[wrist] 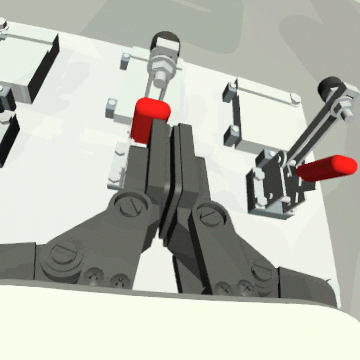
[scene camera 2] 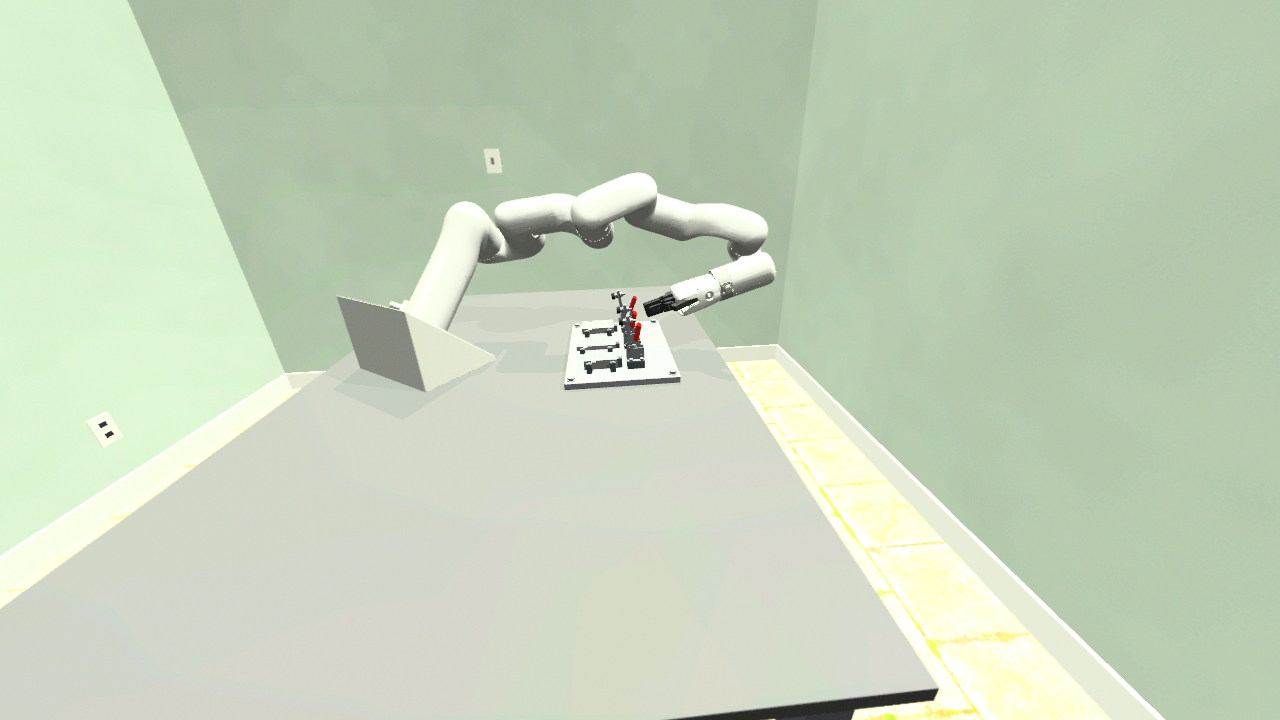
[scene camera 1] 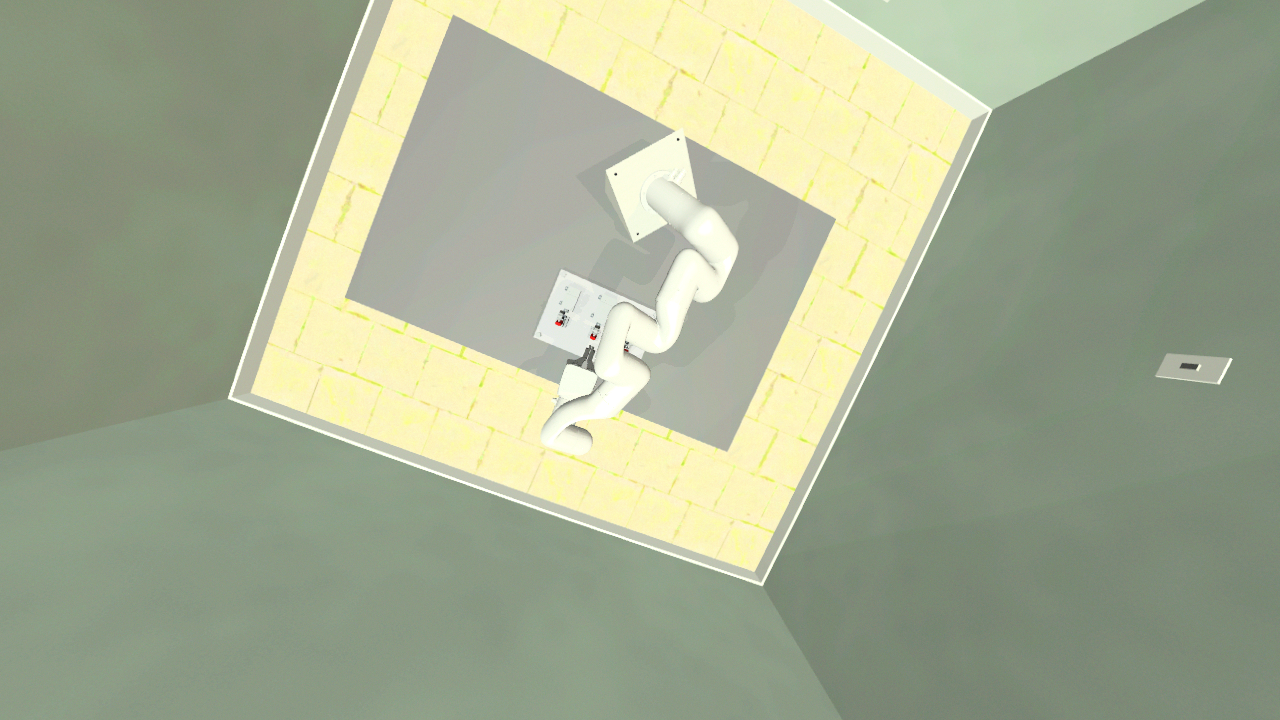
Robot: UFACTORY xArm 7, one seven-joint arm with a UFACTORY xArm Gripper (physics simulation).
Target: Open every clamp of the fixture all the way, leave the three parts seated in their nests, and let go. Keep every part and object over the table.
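Seen in the pictures: gripper, fingertip midpoint: [wrist: 164,147] [scene camera 2: 645,310] [scene camera 1: 591,346]; arm's base at its link origin: [scene camera 2: 422,328] [scene camera 1: 658,192].
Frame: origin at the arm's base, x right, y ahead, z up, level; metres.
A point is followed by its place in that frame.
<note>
The pale fixture plate [scene camera 1: 547,329] {x 0.042, y 0.536, z -0.068 m} [scene camera 2: 622,383] {x 0.090, y 0.466, z -0.075 m} [wrist: 60,200] {x -0.049, y 0.504, z -0.067 m} carries three clamps. The middle clamp's red handle [wrist: 150,117] {x -0.090, y 0.474, z 0.011 m} [scene camera 1: 594,333] {x -0.086, y 0.455, z 0.027 m} stands left of my fingertips in the wrist view, close by them; its arm is raised off the plate. The right clamp's red handle [wrist: 327,169] {x -0.193, y 0.460, z 0.012 m} sticks out sideways, and its arm slants up and away. The left clamp's handle [scene camera 1: 559,321] {x 0.017, y 0.485, z 0.036 m} [scene camera 2: 637,332] {x 0.027, y 0.491, z 0.011 m} is outside the wrist view. Flat parts [wrist: 265,117] {x -0.177, y 0.369, z -0.046 m} [wrist: 22,65] {x 0.023, y 0.425, z -0.041 m} lie in nests; the middle part is partly hidden. My gripper [wrist: 164,147] {x -0.102, y 0.493, z 0.017 m} [scene camera 1: 589,349] {x -0.102, y 0.493, z 0.017 m} [scene camera 2: 646,309] {x -0.102, y 0.493, z 0.017 m} is shut and empty. Contact is unclear.
The fixture lies on the grey table [scene camera 1: 465,179] {x 0.499, y 0.303, z -0.083 m} [scene camera 2: 501,537] {x 0.483, y 0.380, z -0.082 m}, near its edge. The white arm base [scene camera 1: 626,183] {x 0.084, y 0.055, z 0.049 m} [scene camera 2: 447,358] {x 0.086, y 0.100, z -0.032 m} stands on the table behind the fixture. In scene camera 1's view, the arm links [scene camera 1: 617,344] {x -0.138, y 0.431, z 0.294 m} pass over the fixture's right side.
</note>
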